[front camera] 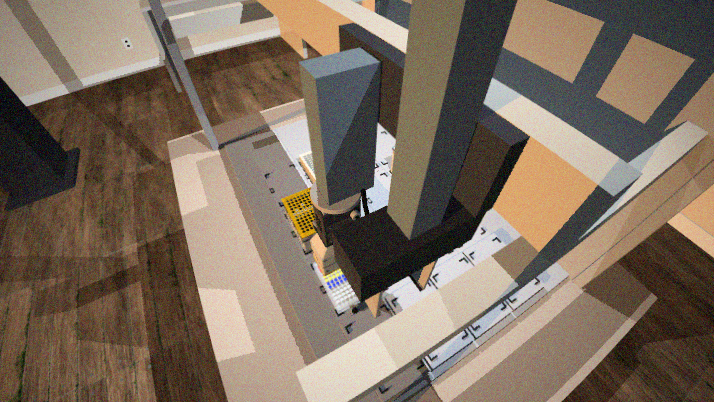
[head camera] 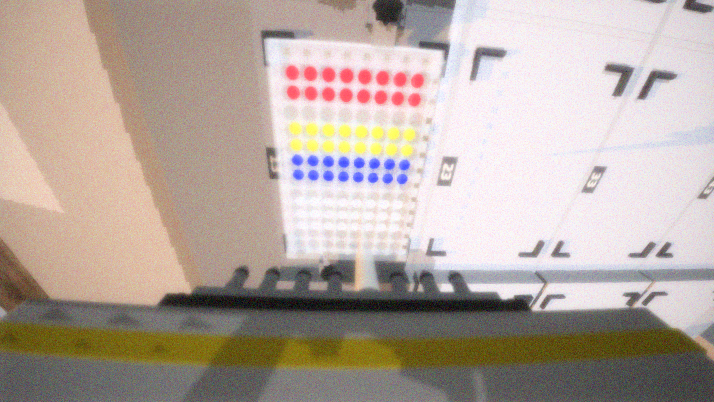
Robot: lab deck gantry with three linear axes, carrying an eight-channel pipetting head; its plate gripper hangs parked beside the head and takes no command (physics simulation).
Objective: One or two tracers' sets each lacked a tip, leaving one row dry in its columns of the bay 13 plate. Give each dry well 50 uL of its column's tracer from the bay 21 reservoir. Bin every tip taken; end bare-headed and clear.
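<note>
The bay 13 plate (front camera: pixel 344 296) (head camera: pixel 350 117) shows two red, two yellow and two blue columns; each shows colour in all its wells. Pale columns lie between and beside them. The pipetting head (head camera: pixel 345 303) shows at the bottom of the head view, its bare nozzles in a row. One pale tip (head camera: pixel 367 272) is on the fifth channel from the left, reaching over the plate's near end; no coloured liquid shows in it. The parked plate gripper (front camera: pixel 400 301) hangs under the dark block, its two paddles apart with nothing seen between them. I cannot make out the bay 21 reservoir.
A yellow tip rack (front camera: pixel 299 212) stands beyond the plate, partly hidden by the grey column (front camera: pixel 345 135). A pale, orange-edged item (front camera: pixel 306 162) shows behind it. Bay label 23 (head camera: pixel 446 171) lies right of the plate. A dark round object (head camera: pixel 388 10) shows at the head view's top.
</note>
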